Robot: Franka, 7 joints.
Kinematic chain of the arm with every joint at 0, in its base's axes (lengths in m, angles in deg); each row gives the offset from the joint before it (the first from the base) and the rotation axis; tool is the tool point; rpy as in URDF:
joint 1: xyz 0 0 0.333 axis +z
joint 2: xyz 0 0 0 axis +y
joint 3: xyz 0 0 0.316 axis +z
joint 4: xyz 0.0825 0 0 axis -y
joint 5: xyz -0.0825 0 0.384 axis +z
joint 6: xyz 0 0 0 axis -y
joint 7: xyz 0.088 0 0 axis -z
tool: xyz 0 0 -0.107 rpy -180 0 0
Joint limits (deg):
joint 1: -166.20..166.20
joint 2: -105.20..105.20
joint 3: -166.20..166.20
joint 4: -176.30..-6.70
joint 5: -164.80..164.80
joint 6: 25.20..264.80
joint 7: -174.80..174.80
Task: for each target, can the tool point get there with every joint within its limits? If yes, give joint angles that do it. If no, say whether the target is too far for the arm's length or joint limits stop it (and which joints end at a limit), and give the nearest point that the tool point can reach.
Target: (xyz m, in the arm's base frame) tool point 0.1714 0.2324 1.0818
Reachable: yes | joints 13.43 -10.25 42.05 -54.76 -119.54 87.45 45.87
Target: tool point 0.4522 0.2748 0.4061
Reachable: yes | joints 116.75 -28.05 -77.37 -132.80 -116.49 118.91 132.93
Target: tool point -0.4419 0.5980 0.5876
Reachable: yes | joints 83.03 43.19 66.29 -76.80 -6.37 158.40 -68.56
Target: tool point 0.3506 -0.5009 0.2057
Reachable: yes | joints 65.33 -60.48 -119.31 -107.87 42.38 122.48 -5.12
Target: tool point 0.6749 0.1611 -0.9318
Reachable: no: too far | nearest point 0.4559 0.1088 -0.3274 | short by 0.645 m
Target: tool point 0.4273 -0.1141 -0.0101
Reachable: yes | joints -125.76 -80.53 125.71 -122.19 -108.65 165.08 69.82
